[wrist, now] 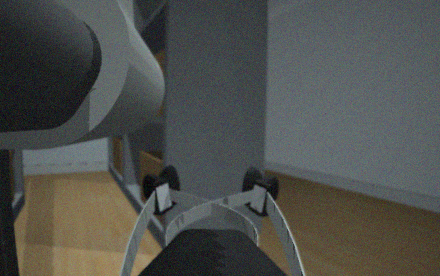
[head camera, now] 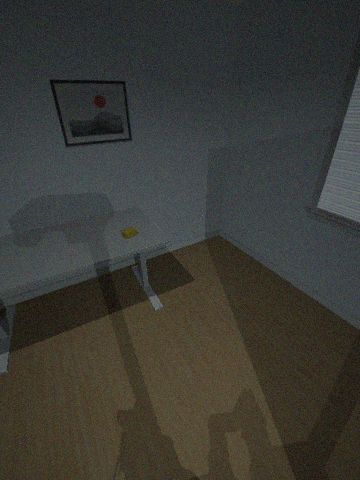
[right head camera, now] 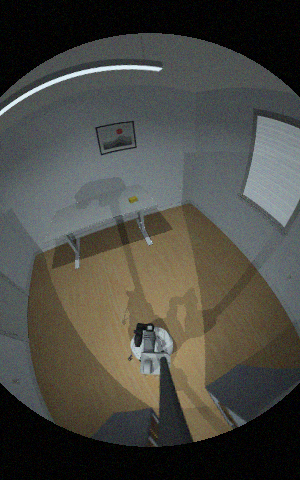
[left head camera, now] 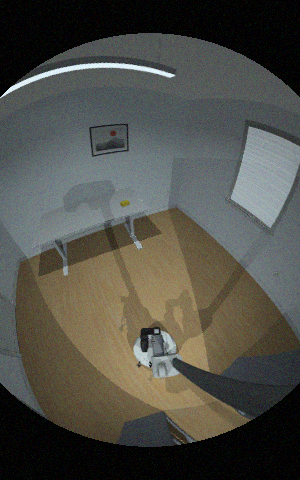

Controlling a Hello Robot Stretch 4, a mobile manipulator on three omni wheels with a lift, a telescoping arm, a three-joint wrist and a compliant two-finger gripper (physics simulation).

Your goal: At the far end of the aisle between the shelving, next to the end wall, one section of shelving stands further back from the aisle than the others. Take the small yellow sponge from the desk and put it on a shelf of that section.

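Frame: origin at the robot's base, x ahead, y right, z down, level; centimetres.
Seen in the pictures: gripper, fingertip midpoint: (wrist: 210,182) (right head camera: 134,361) (left head camera: 144,367).
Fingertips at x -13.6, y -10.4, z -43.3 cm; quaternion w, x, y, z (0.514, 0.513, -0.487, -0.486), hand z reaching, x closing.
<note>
A point is followed by its place in that frame.
The small yellow sponge (head camera: 129,233) {x 153.1, y -25.7, z -73.0 cm} (left head camera: 125,203) {x 153.9, y -24.6, z -72.0 cm} (right head camera: 133,199) {x 153.9, y -24.6, z -72.4 cm} lies on the right part of the white desk (head camera: 50,265) {x 124.1, y -74.5, z -69.3 cm} (left head camera: 75,218) {x 132.4, y -86.8, z -69.3 cm} (right head camera: 82,215) {x 131.7, y -91.3, z -69.3 cm}, which stands against the wall below a picture. My gripper (wrist: 210,182) {x -13.6, y -10.4, z -43.3 cm} is open in the wrist view, its two fingertips wide apart with no object between them. It is well away from the desk and the sponge. The grey end panel of a shelving unit (wrist: 215,100) {x -93.8, y -16.4, z -57.1 cm} stands beyond the fingertips. Dark shelving (left head camera: 145,430) (right head camera: 125,427) also shows at the lower edge of both side head views. The set-back section cannot be told apart here.
A framed picture (head camera: 92,135) {x 206.2, y -52.7, z -137.8 cm} (left head camera: 109,151) {x 207.8, y -48.8, z -133.5 cm} (right head camera: 117,148) {x 208.0, y -48.6, z -134.6 cm} hangs above the desk. A window with a blind (head camera: 345,170) {x 149.9, y 134.7, z -115.8 cm} (left head camera: 265,175) {x 124.5, y 146.2, z -140.6 cm} (right head camera: 275,170) {x 127.5, y 144.9, z -136.5 cm} is in the right wall. A second shelving end (left head camera: 270,370) {x -49.4, y 81.2, z -66.9 cm} (right head camera: 250,387) {x -50.9, y 77.8, z -54.9 cm} stands at the lower right, behind my base.
</note>
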